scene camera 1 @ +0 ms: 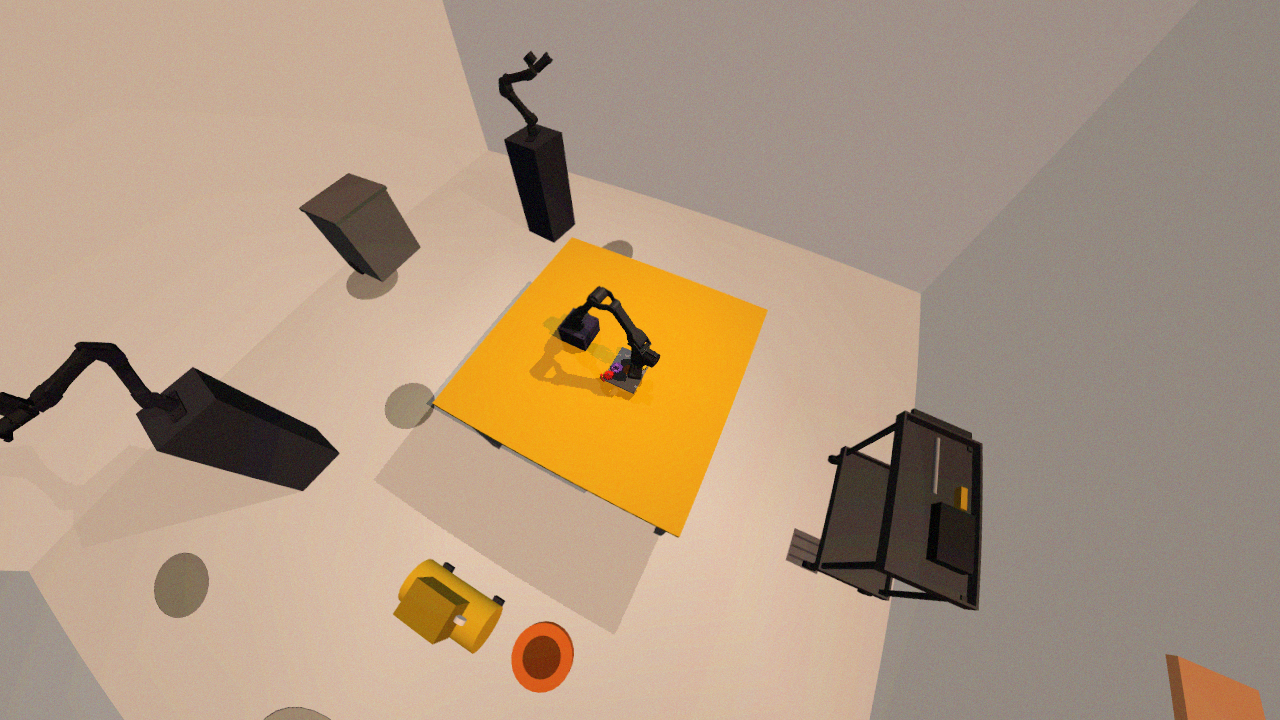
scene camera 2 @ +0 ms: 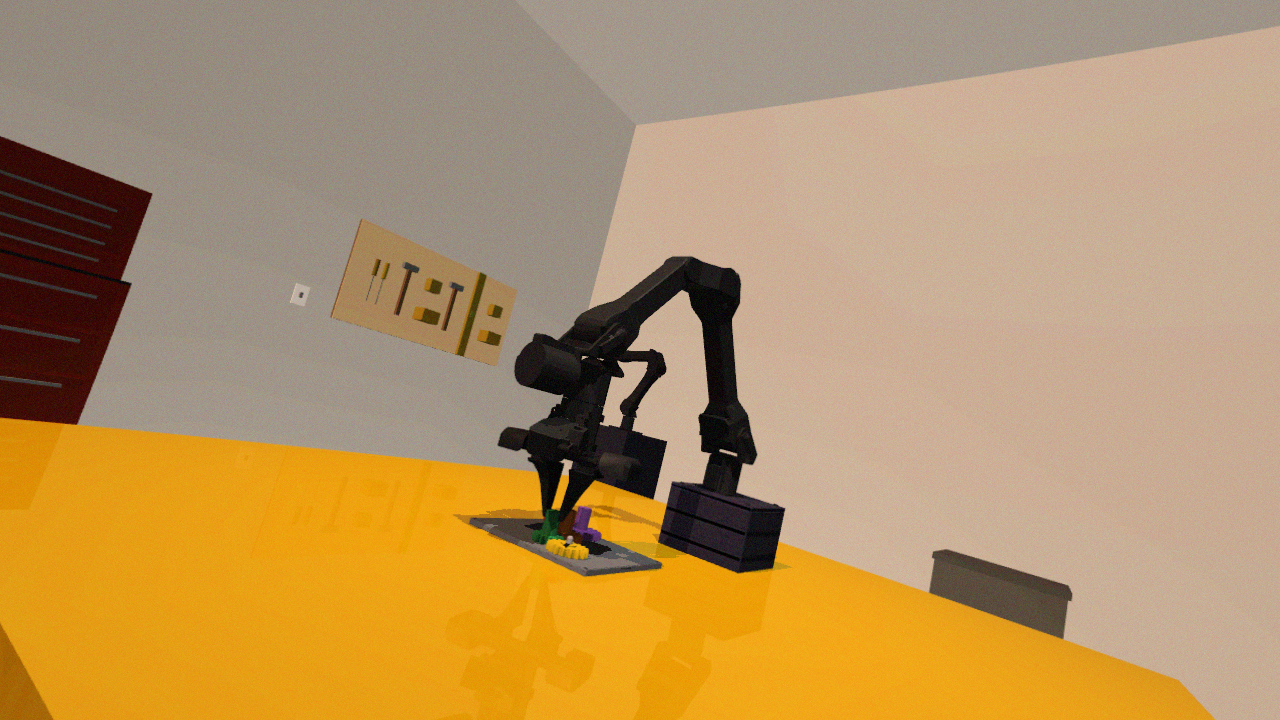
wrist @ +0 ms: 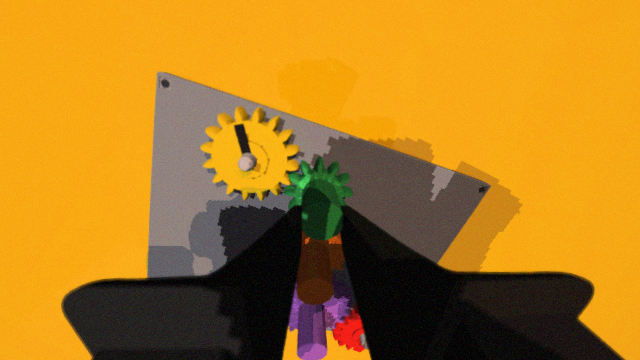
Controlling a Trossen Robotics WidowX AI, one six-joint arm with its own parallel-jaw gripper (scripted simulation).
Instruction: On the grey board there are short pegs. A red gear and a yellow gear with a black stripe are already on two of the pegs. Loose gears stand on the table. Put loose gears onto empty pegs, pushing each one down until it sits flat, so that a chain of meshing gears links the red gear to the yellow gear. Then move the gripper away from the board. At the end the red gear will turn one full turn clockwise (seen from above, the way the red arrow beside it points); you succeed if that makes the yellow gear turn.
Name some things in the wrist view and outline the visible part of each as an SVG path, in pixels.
My gripper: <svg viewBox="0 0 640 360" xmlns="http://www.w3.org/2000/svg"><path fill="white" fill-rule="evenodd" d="M341 206L343 212L343 224L340 231L342 250L371 360L625 360L625 358L621 357L618 352L616 353L611 346L606 344L604 340L578 319L580 314L591 303L594 295L595 286L589 279L565 271L451 271L441 267L415 250L406 247L350 206ZM302 206L294 205L252 245L213 273L190 277L109 278L90 281L70 290L64 296L61 302L62 313L75 331L78 339L81 340L91 355L91 360L283 360L302 248Z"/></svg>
A green gear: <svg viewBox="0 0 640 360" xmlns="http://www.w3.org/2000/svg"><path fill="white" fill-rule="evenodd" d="M319 156L315 163L316 168L311 169L310 165L302 160L302 175L297 172L289 172L288 178L296 185L285 187L284 194L294 197L289 202L289 209L294 205L302 206L302 230L305 235L314 240L329 240L337 236L342 230L343 212L341 206L347 206L342 198L353 196L353 191L347 186L342 186L350 180L348 173L341 173L336 176L339 170L338 162L333 162L329 165L328 169L325 169L323 160Z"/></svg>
An orange gear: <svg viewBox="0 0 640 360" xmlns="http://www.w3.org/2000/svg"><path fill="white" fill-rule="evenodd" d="M302 230L302 248L297 273L297 297L306 304L323 304L329 301L334 294L333 270L343 271L344 269L343 261L345 261L342 250L341 235L339 232L337 236L329 240L314 240L306 236Z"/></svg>
